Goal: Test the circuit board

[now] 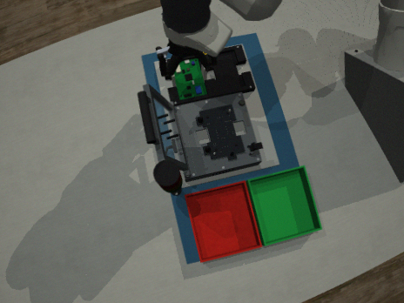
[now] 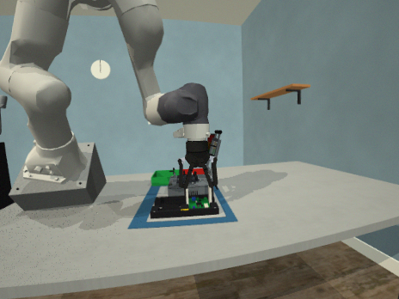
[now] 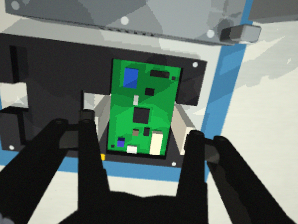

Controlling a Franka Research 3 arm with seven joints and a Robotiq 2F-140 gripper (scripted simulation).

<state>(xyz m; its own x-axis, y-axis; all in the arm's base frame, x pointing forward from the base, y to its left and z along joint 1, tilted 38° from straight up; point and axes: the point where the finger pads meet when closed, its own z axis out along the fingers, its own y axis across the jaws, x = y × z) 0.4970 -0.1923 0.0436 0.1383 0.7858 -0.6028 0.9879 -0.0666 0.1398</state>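
Now: the green circuit board 20 mm below my hand. The rest, counted from my hand: latch hook: 70 mm behind, 240 mm to the left, 50 mm above; clear lid: 110 mm ahead, 160 mm to the left, 140 mm above; tester plate: 10 mm behind, 180 mm to the left, 30 mm above.
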